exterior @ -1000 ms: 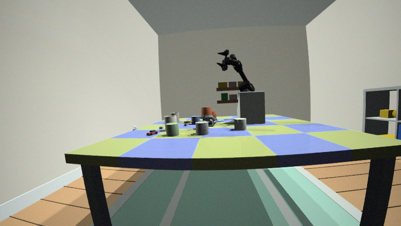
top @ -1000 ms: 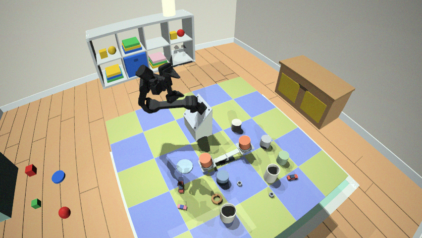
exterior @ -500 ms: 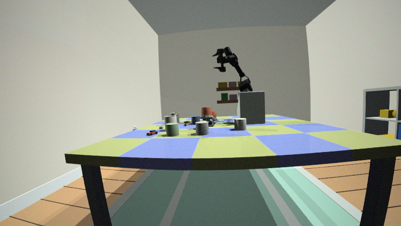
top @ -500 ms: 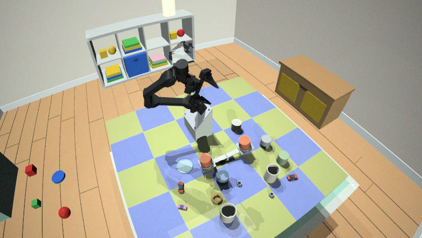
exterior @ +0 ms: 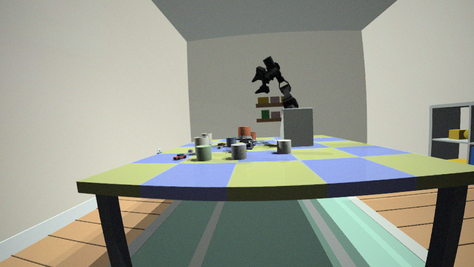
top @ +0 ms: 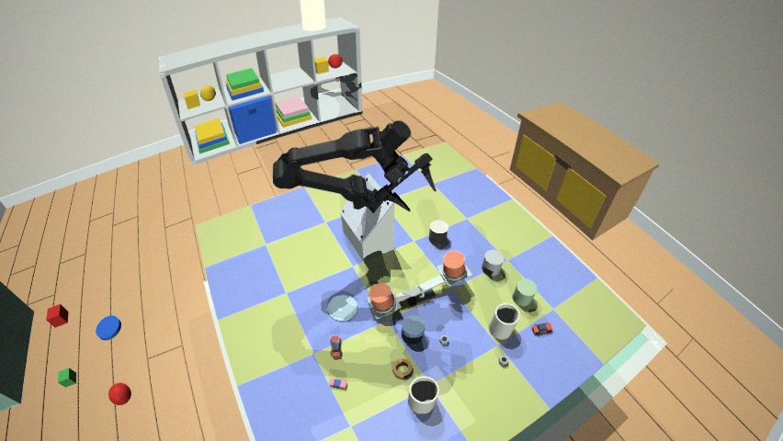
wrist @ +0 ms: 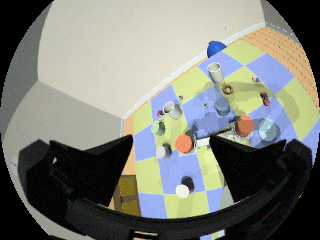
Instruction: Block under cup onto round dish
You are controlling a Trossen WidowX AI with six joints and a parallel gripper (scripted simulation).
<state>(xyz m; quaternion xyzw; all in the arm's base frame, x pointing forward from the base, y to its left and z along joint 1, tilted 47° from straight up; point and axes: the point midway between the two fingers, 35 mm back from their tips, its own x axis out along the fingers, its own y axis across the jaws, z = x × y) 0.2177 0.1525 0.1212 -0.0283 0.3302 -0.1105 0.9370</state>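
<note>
Right now the orange cup is 3 cm ahead of my gripper tip, 17 cm to the right of it and 32 cm below it. Round my gripper tip: pale blue round dish (3 cm behind, 27 cm to the right, 37 cm below); blue-grey cylinder (19 cm ahead, 12 cm to the right, 34 cm below); grey cylinder (8 cm ahead, 29 cm to the left, 34 cm below).
</note>
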